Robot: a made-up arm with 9 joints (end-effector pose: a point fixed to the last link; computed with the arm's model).
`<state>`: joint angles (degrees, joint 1 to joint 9).
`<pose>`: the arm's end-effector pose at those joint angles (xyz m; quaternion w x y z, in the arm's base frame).
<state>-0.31 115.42 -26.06 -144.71 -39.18 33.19 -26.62 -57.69 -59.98</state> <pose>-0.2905 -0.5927 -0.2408 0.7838 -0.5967 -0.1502 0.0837</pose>
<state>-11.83 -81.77 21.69 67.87 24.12 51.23 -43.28 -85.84 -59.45</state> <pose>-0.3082 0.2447 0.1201 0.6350 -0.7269 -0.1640 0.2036</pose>
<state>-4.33 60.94 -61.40 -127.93 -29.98 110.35 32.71 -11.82 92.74</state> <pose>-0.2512 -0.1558 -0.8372 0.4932 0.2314 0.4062 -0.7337</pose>
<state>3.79 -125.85 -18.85 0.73 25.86 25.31 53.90 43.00 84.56</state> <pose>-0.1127 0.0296 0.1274 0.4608 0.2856 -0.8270 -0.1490</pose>
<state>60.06 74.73 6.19 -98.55 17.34 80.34 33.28 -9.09 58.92</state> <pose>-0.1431 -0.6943 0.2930 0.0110 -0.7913 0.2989 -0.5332</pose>
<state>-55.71 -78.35 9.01 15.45 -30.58 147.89 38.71 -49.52 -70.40</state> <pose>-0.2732 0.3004 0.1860 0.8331 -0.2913 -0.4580 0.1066</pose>
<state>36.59 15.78 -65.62 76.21 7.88 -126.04 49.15 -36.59 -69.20</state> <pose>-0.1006 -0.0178 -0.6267 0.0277 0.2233 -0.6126 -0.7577</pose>
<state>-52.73 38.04 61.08 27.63 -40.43 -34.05 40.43 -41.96 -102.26</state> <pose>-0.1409 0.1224 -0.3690 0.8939 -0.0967 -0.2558 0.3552</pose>
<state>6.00 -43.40 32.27 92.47 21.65 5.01 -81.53 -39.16 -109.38</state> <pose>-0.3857 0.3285 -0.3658 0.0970 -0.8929 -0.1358 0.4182</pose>
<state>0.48 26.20 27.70 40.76 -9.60 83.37 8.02 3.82 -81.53</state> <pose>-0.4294 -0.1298 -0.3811 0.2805 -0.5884 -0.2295 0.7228</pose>
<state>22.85 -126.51 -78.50 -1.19 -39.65 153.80 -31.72 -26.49 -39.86</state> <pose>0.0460 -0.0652 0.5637 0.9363 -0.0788 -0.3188 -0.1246</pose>
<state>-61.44 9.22 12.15 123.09 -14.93 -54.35 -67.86 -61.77 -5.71</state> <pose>-0.3416 0.7577 -0.1043 0.1523 0.4429 0.3331 0.8184</pose>
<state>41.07 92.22 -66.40 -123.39 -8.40 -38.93 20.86 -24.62 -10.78</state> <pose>-0.0907 -0.9336 -0.0841 0.5480 -0.1815 0.4451 -0.6846</pose>
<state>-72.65 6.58 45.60 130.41 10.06 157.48 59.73 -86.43 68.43</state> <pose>-0.3442 0.5709 -0.0712 0.3854 0.5868 0.6095 0.3683</pose>
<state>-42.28 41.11 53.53 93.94 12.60 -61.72 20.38 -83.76 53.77</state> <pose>-0.3139 0.1186 -0.4088 0.1028 -0.1516 0.1709 -0.9681</pose>
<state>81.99 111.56 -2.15 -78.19 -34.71 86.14 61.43 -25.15 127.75</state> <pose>-0.1609 -0.2553 0.6462 0.2771 0.1449 0.8242 0.4720</pose>
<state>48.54 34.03 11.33 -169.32 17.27 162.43 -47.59 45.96 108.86</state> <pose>-0.4417 -0.8222 -0.3749 0.6033 0.3946 0.5852 0.3714</pose>
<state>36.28 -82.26 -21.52 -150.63 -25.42 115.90 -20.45 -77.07 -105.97</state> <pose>-0.1884 0.4962 -0.1068 0.7161 -0.0912 -0.5764 -0.3829</pose>
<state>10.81 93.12 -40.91 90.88 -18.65 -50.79 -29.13 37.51 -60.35</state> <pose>-0.1505 -0.5735 -0.7463 0.3537 0.4053 0.7795 -0.3210</pose>
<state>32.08 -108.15 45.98 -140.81 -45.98 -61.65 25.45 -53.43 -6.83</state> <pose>-0.1253 0.2311 -0.2471 0.1015 0.0360 0.6192 0.7778</pose>
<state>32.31 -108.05 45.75 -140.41 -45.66 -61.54 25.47 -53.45 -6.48</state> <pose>-0.1253 0.2300 -0.2479 0.1051 0.0344 0.6211 0.7759</pose>
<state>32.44 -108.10 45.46 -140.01 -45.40 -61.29 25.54 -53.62 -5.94</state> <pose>-0.1253 0.2298 -0.2467 0.1098 0.0333 0.6203 0.7759</pose>
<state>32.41 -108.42 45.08 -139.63 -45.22 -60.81 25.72 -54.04 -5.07</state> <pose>-0.1253 0.2311 -0.2423 0.1162 0.0327 0.6147 0.7795</pose>
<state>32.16 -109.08 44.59 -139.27 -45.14 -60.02 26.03 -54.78 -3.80</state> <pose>-0.1253 0.2344 -0.2337 0.1252 0.0332 0.6028 0.7873</pose>
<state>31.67 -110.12 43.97 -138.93 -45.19 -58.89 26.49 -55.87 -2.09</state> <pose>-0.1252 0.2396 -0.2204 0.1373 0.0350 0.5840 0.7993</pose>
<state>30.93 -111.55 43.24 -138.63 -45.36 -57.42 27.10 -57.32 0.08</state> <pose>-0.1252 0.2461 -0.2021 0.1528 0.0379 0.5577 0.8150</pose>
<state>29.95 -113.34 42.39 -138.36 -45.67 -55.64 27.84 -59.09 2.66</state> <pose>-0.1254 0.2535 -0.1791 0.1718 0.0427 0.5247 0.8327</pose>
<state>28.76 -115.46 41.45 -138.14 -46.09 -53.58 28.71 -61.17 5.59</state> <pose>-0.1257 0.2606 -0.1519 0.1944 0.0494 0.4851 0.8512</pose>
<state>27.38 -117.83 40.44 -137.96 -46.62 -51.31 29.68 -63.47 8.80</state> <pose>-0.1264 0.2666 -0.1212 0.2200 0.0583 0.4406 0.8684</pose>
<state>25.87 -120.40 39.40 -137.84 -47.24 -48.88 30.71 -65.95 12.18</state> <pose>-0.1273 0.2707 -0.0881 0.2481 0.0697 0.3927 0.8828</pose>
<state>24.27 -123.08 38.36 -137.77 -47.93 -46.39 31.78 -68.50 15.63</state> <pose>-0.1285 0.2723 -0.0538 0.2775 0.0833 0.3434 0.8934</pose>
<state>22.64 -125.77 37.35 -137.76 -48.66 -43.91 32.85 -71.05 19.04</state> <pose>-0.1300 0.2713 -0.0196 0.3069 0.0989 0.2947 0.8995</pose>
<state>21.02 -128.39 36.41 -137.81 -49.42 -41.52 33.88 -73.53 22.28</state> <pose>-0.1316 0.2676 0.0132 0.3350 0.1164 0.2485 0.9014</pose>
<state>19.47 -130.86 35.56 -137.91 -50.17 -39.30 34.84 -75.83 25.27</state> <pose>-0.1333 0.2618 0.0436 0.3606 0.1345 0.2064 0.8996</pose>
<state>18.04 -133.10 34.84 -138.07 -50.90 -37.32 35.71 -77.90 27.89</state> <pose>-0.1349 0.2545 0.0704 0.3824 0.1525 0.1693 0.8954</pose>
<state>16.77 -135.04 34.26 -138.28 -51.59 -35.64 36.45 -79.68 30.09</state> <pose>-0.1364 0.2467 0.0930 0.4001 0.1693 0.1380 0.8901</pose>
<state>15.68 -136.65 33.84 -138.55 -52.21 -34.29 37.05 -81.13 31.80</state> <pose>-0.1377 0.2391 0.1111 0.4131 0.1840 0.1122 0.8848</pose>
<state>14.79 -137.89 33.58 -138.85 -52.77 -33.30 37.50 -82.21 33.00</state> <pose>-0.1388 0.2326 0.1246 0.4214 0.1959 0.0923 0.8806</pose>
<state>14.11 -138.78 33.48 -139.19 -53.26 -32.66 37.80 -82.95 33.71</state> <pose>-0.1395 0.2276 0.1338 0.4254 0.2046 0.0775 0.8781</pose>
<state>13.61 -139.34 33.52 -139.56 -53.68 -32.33 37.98 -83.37 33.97</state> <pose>-0.1400 0.2243 0.1391 0.4256 0.2103 0.0669 0.8776</pose>
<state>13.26 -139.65 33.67 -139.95 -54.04 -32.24 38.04 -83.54 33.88</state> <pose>-0.1402 0.2224 0.1416 0.4231 0.2135 0.0597 0.8785</pose>
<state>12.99 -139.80 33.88 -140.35 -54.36 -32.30 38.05 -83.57 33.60</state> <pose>-0.1403 0.2214 0.1423 0.4190 0.2151 0.0544 0.8805</pose>
